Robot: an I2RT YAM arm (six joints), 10 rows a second.
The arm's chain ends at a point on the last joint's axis. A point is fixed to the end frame.
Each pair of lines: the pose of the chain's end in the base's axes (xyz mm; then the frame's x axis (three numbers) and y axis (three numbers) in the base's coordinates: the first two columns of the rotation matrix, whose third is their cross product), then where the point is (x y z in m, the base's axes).
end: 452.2 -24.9 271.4 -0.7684 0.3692 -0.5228 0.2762 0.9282 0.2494
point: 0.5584 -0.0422 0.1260
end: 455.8 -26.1 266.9 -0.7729 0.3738 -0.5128 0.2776 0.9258 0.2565
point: 0.5608 -0.0419 0.1205
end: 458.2 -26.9 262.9 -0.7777 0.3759 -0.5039 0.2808 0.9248 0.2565
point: 0.5617 -0.0423 0.1154
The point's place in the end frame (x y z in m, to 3 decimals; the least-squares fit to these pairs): -0.012 -0.023 0.179
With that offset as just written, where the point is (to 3 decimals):
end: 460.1 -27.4 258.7 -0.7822 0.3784 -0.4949 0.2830 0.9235 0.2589
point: 0.562 -0.042 0.110
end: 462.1 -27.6 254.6 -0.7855 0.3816 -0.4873 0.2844 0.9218 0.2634
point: 0.563 -0.041 0.105
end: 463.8 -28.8 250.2 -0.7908 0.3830 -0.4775 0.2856 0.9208 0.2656
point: 0.564 -0.041 0.100
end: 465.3 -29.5 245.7 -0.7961 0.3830 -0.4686 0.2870 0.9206 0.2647
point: 0.564 -0.042 0.094
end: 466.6 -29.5 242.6 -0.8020 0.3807 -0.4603 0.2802 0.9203 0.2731
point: 0.564 -0.039 0.091
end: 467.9 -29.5 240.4 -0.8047 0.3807 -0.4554 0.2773 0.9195 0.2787
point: 0.565 -0.038 0.088
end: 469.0 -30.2 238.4 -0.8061 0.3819 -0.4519 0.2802 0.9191 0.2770
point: 0.566 -0.039 0.086
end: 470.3 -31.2 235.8 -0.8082 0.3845 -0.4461 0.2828 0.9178 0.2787
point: 0.566 -0.039 0.083
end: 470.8 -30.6 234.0 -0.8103 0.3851 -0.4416 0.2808 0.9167 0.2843
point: 0.566 -0.037 0.080
